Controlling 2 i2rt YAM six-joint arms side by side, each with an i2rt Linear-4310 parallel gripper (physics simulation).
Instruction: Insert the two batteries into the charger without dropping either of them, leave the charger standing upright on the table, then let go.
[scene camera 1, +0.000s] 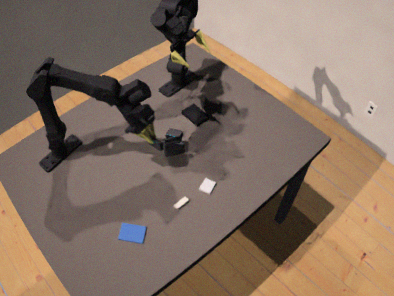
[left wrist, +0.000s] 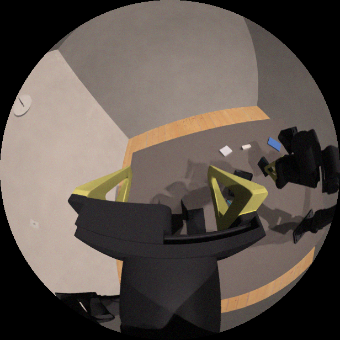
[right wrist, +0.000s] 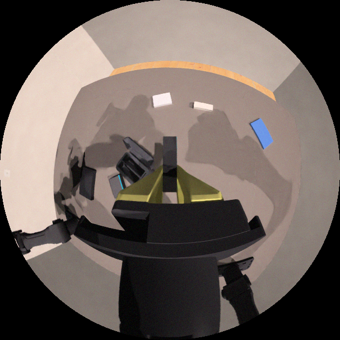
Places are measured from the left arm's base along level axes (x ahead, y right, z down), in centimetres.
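Pixels of known places: left gripper, fingertip midpoint: (scene camera 1: 199, 58); right gripper, fingertip midpoint: (scene camera 1: 154, 142); left arm's base, link origin: (scene camera 1: 178, 83); right arm's base, link origin: (scene camera 1: 60, 153).
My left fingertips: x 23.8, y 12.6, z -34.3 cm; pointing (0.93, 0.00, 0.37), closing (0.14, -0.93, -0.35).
Ahead of a thing's pixels: the offset from my left fingertips to its top centre. "pt": to the spot under its first point.
The dark charger {pt dy +19.6, dx +6.4, dz +26.7 cm} (scene camera 1: 175, 147) (left wrist: 243, 175) (right wrist: 141, 173) stands on the table with its lid raised; the right wrist view shows its open bays. One dark battery with a cyan stripe {dy +11.3, dx -2.9, dz +32.9 cm} (scene camera 1: 174, 133) (right wrist: 117, 186) is on the table beside it. My right gripper (scene camera 1: 150, 137) (left wrist: 265, 167) (right wrist: 169, 169) is shut on the other battery {dy +26.3, dx +3.3, dz +18.7 cm} (scene camera 1: 158, 145) (left wrist: 263, 164) (right wrist: 170, 150), a black block held above the table, close to the charger and apart from it in the right wrist view. My left gripper (scene camera 1: 199, 59) (left wrist: 169, 169) is open and empty, high over the table's far side.
A black box {dy -2.5, dx -3.8, dz +32.8 cm} (scene camera 1: 195, 114) (left wrist: 195, 216) (right wrist: 88, 183) lies beyond the charger. A white square block {dy +20.5, dx +23.4, dz +33.6 cm} (scene camera 1: 207, 186) (left wrist: 226, 150) (right wrist: 162, 100), a cream bar {dy +32.4, dx +21.5, dz +33.3 cm} (scene camera 1: 181, 202) (left wrist: 246, 147) (right wrist: 203, 106) and a blue slab {dy +52.8, dx +17.5, dz +33.8 cm} (scene camera 1: 132, 233) (left wrist: 274, 144) (right wrist: 261, 133) lie toward the table's front.
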